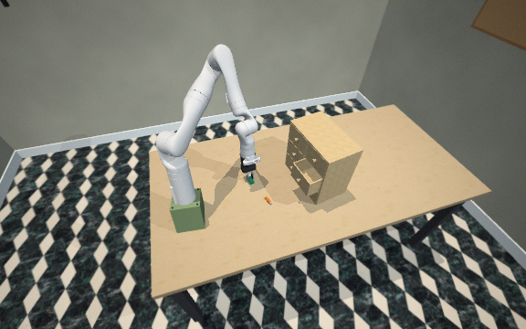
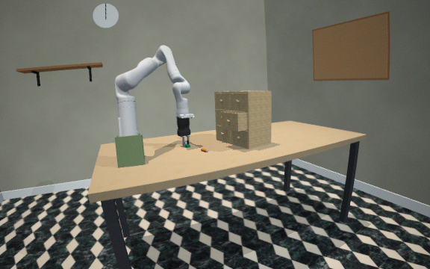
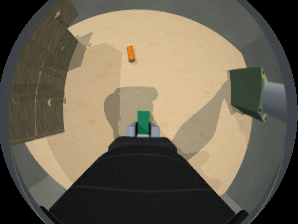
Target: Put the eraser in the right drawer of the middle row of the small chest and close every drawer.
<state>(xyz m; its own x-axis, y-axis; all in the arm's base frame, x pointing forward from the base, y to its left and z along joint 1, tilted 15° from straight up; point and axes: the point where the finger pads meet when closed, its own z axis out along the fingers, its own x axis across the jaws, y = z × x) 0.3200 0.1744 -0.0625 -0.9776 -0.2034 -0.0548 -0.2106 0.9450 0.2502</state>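
Right now the small orange object is 160 mm to the right of my hand, 70 mm ahead of it and 10 mm below it. From my hand the other things lie so: green eraser 10 mm to the left, 10 mm below.
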